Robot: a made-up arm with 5 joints.
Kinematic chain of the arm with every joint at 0, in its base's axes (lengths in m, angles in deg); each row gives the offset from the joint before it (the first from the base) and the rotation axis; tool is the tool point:
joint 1: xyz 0 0 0.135 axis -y
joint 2: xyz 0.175 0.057 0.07 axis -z
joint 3: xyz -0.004 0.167 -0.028 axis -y
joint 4: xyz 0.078 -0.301 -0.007 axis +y
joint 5: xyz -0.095 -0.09 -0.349 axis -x
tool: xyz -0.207 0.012 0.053
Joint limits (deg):
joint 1: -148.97..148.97
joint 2: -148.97..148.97
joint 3: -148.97..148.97
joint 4: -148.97..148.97
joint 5: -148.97..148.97
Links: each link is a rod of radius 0.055 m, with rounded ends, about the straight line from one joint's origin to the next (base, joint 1, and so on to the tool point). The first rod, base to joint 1, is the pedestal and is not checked.
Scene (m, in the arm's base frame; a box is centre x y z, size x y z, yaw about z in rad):
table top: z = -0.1
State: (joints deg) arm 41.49 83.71 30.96 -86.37 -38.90
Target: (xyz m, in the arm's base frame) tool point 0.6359 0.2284 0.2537
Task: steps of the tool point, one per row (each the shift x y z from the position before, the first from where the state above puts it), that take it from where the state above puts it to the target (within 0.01 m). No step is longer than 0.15 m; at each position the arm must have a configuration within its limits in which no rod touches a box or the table.
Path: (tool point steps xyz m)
1: 0.1071 -0.0287 0.0757
2: 0.1136 0.0060 0.0691
3: 0.1127 0.0397 0.0570
4: 0.1038 0.0702 0.0406
5: 0.0878 0.0954 0.0219
6: 0.0655 0.1139 0.0022
7: 0.0383 0.1242 -0.0163
8: 0.0083 0.1266 -0.0325
9: -0.0224 0.1203 -0.0451

